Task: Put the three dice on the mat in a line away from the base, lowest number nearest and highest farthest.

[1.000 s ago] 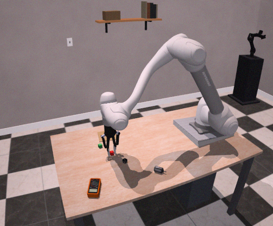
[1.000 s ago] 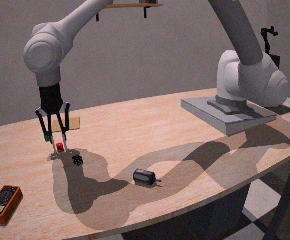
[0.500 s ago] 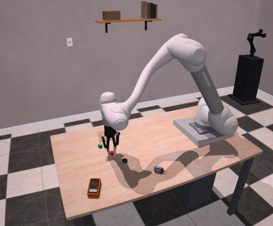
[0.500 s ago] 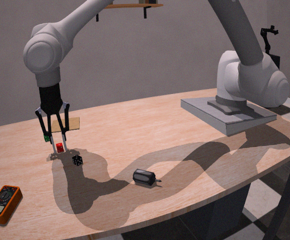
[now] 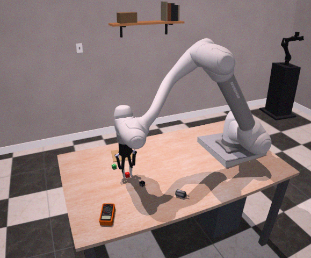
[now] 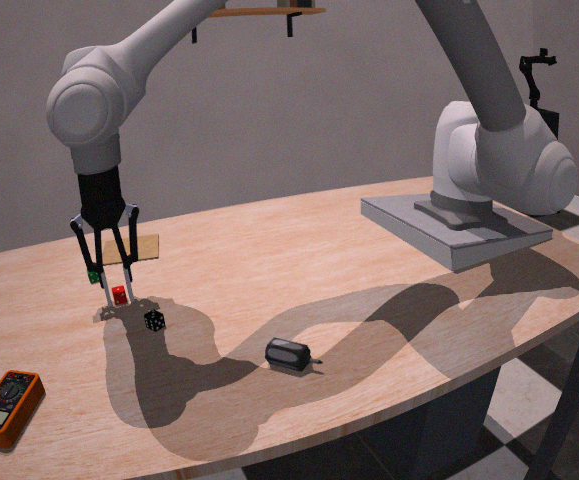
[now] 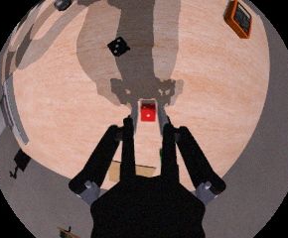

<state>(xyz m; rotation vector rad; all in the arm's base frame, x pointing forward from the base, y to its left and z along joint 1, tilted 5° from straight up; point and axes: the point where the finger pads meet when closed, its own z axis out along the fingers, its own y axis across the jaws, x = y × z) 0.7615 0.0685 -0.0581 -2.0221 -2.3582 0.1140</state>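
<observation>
Now: hand 20 mm above the red die. From my hand the other things lie so: black die (70 mm behind, 110 mm to the left, 20 mm below); then tan mat (20 mm behind, 240 mm to the right, 30 mm below); then green die (60 mm ahead, 110 mm to the right, 20 mm below).
</observation>
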